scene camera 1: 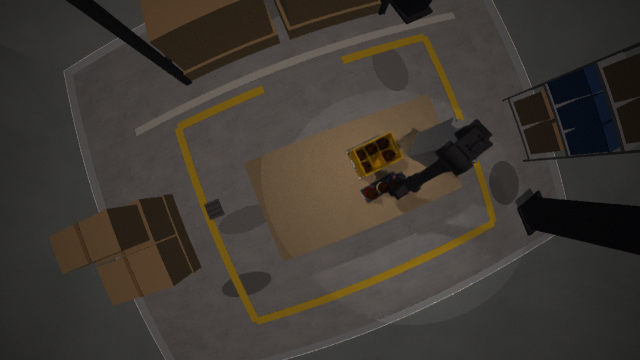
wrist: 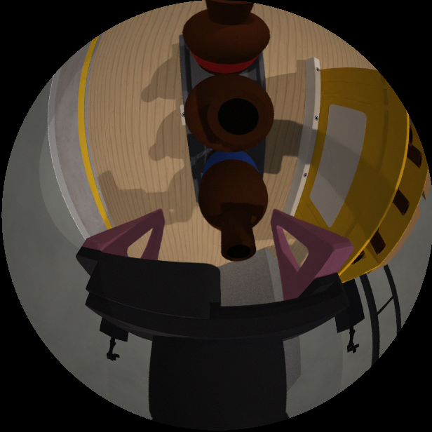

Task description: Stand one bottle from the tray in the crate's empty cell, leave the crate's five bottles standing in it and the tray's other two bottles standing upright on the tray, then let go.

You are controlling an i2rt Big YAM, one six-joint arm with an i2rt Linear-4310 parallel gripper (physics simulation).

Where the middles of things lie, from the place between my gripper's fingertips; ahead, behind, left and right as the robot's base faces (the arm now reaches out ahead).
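Taking the cream-banded bottle (wrist: 228, 112) as the reference, I find my gripper 20 mm to the left of it and 80 mm short of it, and the gripper is also 50 mm above the bottle.
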